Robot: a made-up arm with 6 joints.
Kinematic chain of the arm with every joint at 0, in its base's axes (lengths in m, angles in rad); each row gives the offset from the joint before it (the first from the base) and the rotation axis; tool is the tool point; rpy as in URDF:
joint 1: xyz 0 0 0.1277 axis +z
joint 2: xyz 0 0 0 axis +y
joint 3: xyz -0.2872 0 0.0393 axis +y
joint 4: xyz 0.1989 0 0.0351 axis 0.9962 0 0.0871
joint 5: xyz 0 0 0 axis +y
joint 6: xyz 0.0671 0 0.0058 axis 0.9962 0 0.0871
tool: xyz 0 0 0 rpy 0 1.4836 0
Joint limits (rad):
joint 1: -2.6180..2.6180
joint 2: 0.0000..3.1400
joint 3: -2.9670..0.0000
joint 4: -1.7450..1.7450
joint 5: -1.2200..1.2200
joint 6: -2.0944..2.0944
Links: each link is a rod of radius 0.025 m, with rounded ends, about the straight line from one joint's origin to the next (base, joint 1, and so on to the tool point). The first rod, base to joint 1, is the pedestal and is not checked.
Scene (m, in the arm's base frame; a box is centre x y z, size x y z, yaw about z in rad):
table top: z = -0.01
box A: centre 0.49 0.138 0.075 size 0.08 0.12 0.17 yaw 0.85
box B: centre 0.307 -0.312 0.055 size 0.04 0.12 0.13 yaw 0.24
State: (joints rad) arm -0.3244 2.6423 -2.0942 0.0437 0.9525 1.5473
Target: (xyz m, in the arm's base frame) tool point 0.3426 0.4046 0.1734
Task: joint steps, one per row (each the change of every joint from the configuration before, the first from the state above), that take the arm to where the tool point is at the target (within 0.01 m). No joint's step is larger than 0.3 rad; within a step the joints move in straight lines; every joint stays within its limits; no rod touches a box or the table.
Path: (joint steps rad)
1: 0.1958 -0.2050 -0.2687 -0.0372 -0.2313 -0.1539
2: 0.1957 -0.2051 -0.2687 -0.0371 -0.2314 -0.1538
3: 0.2636 0.1565 0.0318 0.0566 0.0433 0.1025
4: 0.2636 0.1564 0.0319 0.0566 0.0432 0.1026
5: 0.2636 0.1564 0.0318 0.0566 0.0433 0.1026

